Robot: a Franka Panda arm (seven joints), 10 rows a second.
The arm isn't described. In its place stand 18 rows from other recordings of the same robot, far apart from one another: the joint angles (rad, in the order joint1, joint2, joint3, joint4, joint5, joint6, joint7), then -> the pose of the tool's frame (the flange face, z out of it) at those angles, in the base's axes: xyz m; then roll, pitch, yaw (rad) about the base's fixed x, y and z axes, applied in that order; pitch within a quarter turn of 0, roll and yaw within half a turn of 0.
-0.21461 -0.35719 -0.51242 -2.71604 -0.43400 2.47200 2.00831 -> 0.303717, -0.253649, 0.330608, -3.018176, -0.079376, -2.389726
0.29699 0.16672 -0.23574 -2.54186 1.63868 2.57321 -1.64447 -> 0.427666, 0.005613, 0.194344, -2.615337, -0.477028, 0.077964
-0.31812 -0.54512 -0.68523 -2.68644 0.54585 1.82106 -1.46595 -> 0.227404, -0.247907, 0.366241, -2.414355, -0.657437, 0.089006
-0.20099 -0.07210 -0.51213 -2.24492 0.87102 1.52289 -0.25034 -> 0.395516, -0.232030, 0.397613, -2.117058, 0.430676, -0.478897
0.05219 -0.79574 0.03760 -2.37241 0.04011 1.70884 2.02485 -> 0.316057, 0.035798, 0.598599, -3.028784, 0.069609, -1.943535
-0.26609 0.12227 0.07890 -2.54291 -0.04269 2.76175 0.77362 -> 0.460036, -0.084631, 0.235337, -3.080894, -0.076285, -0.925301
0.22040 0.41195 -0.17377 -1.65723 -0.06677 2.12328 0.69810 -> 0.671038, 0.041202, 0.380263, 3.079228, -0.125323, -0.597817
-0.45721 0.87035 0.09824 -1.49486 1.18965 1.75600 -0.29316 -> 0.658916, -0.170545, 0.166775, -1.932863, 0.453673, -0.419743
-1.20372 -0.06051 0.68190 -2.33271 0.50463 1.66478 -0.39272 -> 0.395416, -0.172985, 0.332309, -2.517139, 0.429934, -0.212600
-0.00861 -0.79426 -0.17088 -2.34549 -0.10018 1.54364 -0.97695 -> 0.295819, -0.081230, 0.590713, -3.117159, -0.009362, 0.846813
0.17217 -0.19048 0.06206 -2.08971 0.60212 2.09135 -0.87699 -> 0.499881, 0.149655, 0.532543, -2.852032, -0.495767, 0.782220
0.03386 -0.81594 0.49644 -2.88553 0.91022 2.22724 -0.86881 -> 0.276383, 0.162150, 0.384329, -2.908745, -0.367520, 0.717246
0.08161 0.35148 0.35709 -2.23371 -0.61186 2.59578 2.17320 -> 0.490353, 0.245003, 0.224215, -3.013979, -0.172558, -1.249905
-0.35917 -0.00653 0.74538 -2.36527 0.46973 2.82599 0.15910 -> 0.502014, 0.179681, 0.374933, -2.739016, -0.329589, -0.253333
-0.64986 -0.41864 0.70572 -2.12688 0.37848 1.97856 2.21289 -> 0.475059, 0.089649, 0.551961, -3.054224, 0.192705, -2.286917
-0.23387 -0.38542 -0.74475 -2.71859 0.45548 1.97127 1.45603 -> 0.230137, -0.251664, 0.300833, 2.589183, 0.594982, -2.794631
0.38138 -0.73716 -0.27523 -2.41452 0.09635 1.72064 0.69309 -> 0.336522, 0.027387, 0.552476, -2.911440, 0.161041, -0.514707
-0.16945 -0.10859 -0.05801 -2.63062 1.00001 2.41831 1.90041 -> 0.406478, -0.089390, 0.277069, 2.636467, 0.374496, -3.035126
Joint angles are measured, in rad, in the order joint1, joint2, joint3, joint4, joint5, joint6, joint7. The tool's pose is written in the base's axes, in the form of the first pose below.
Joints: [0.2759, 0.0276, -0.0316, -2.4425, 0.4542, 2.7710, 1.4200]
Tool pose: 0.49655, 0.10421, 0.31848, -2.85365, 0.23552, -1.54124
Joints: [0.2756, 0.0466, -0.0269, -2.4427, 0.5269, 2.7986, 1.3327]
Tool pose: 0.49733, 0.10196, 0.31077, -2.83506, 0.24436, -1.51666
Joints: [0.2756, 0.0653, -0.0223, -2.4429, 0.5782, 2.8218, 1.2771]
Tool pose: 0.49757, 0.10061, 0.30287, -2.82493, 0.24791, -1.50660
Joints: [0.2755, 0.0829, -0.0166, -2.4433, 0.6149, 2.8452, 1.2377]
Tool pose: 0.49756, 0.10018, 0.29560, -2.81617, 0.24642, -1.50005
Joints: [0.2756, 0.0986, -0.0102, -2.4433, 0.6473, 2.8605, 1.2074]
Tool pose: 0.49693, 0.10077, 0.28863, -2.81452, 0.24733, -1.49708
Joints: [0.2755, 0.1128, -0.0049, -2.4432, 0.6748, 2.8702, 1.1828]
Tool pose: 0.49604, 0.10122, 0.28194, -2.81728, 0.24889, -1.49613
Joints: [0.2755, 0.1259, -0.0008, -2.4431, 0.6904, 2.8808, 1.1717]
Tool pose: 0.49546, 0.10163, 0.27612, -2.82013, 0.24774, -1.49927
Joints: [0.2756, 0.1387, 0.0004, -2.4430, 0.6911, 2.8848, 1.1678]
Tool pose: 0.49489, 0.10179, 0.27009, -2.82857, 0.24300, -1.49839
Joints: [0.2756, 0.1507, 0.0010, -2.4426, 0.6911, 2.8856, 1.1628]
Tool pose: 0.49427, 0.10186, 0.26427, -2.83841, 0.23894, -1.49579
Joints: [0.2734, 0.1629, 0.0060, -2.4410, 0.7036, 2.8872, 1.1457]
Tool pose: 0.49359, 0.10245, 0.25862, -2.84520, 0.23830, -1.49001
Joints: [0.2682, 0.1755, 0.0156, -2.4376, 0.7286, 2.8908, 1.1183]
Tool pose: 0.49318, 0.10324, 0.25335, -2.84787, 0.24124, -1.48366
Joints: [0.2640, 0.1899, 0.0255, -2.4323, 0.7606, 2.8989, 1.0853]
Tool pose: 0.49326, 0.10417, 0.24811, -2.84599, 0.24412, -1.47751
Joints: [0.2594, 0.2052, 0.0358, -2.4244, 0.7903, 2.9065, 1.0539]
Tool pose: 0.49410, 0.10549, 0.24330, -2.84306, 0.24679, -1.47072
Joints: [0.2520, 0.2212, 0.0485, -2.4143, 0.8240, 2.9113, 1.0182]
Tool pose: 0.49530, 0.10685, 0.23847, -2.84046, 0.25215, -1.46325
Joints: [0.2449, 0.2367, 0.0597, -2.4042, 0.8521, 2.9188, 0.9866]
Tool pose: 0.49688, 0.10771, 0.23419, -2.83557, 0.25442, -1.45651
